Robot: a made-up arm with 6 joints.
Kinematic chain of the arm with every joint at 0, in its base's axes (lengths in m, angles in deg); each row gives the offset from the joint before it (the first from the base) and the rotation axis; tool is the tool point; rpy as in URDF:
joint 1: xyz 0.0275 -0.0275 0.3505 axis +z
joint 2: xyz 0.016 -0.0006 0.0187 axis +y
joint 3: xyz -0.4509 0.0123 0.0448 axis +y
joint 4: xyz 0.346 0.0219 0.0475 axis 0.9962 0 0.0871
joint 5: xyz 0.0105 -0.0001 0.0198 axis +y
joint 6: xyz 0.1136 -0.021 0.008 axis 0.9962 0 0.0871
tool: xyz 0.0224 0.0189 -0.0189 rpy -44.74 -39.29 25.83
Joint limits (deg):
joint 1: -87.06..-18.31
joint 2: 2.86..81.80
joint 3: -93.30..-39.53
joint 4: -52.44..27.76
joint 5: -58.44..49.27
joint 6: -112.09..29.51
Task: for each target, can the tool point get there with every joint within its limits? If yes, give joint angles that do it. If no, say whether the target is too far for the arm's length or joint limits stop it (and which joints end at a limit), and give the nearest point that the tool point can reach.
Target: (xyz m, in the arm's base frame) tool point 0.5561 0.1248 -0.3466
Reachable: no: joint limits stop it (at a limit: joint 1, joint 2, joint 3, joint 4) | nearest point 0.3451 -0.0828 0.4925 | short by 0.890 m
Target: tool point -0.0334 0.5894 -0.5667
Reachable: no: too far | nearest point 0.3153 -0.0605 0.4959 | short by 1.293 m
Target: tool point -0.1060 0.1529 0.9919
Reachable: yes | joints -51.70 14.76 -71.56 10.52 -23.13 -37.64
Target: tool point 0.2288 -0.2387 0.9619
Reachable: yes | joints -48.24 64.46 -87.92 -12.62 34.46 -12.20
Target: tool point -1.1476 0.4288 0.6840
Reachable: no: too far | nearest point -0.5548 0.2061 0.8613 | short by 0.658 m
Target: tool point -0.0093 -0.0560 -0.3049
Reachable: no: joint limits stop it (at a limit: joint 1, joint 2, joint 3, joint 5) | nearest point 0.0674 -0.3140 0.4894 | short by 0.839 m
